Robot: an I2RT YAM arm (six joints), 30 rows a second.
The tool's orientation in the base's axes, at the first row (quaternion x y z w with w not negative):
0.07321, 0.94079, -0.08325, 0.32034
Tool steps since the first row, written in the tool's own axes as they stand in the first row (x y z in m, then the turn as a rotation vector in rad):
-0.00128, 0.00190, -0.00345, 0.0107, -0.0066, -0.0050
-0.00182, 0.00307, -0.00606, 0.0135, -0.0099, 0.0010
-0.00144, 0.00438, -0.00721, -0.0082, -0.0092, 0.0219
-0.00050, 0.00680, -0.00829, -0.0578, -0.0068, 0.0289
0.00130, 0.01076, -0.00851, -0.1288, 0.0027, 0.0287
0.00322, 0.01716, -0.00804, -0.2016, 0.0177, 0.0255
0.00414, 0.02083, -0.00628, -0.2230, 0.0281, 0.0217
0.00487, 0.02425, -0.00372, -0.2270, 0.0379, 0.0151
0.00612, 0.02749, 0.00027, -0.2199, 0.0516, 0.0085
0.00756, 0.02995, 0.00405, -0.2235, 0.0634, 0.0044
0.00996, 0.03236, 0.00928, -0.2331, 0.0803, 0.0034
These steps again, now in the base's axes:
-0.00067, 0.00245, 0.00327, -0.0126, -0.0045, -0.0020
-0.00157, 0.00407, 0.00551, -0.0119, -0.0087, -0.0080
-0.00229, 0.00562, 0.00604, 0.0176, -0.0141, -0.0110
-0.00320, 0.00828, 0.00603, 0.0611, -0.0174, 0.0137
-0.00399, 0.01234, 0.00467, 0.1184, -0.0141, 0.0565
-0.00399, 0.01865, 0.00242, 0.1765, -0.0049, 0.1021
-0.00297, 0.02195, 0.00007, 0.1930, 0.0042, 0.1171
-0.00138, 0.02482, -0.00275, 0.1941, 0.0147, 0.1236
0.00061, 0.02728, -0.00699, 0.1873, 0.0300, 0.1229
0.00219, 0.02903, -0.01110, 0.1899, 0.0421, 0.1270
0.00385, 0.03052, -0.01692, 0.2001, 0.0580, 0.1319

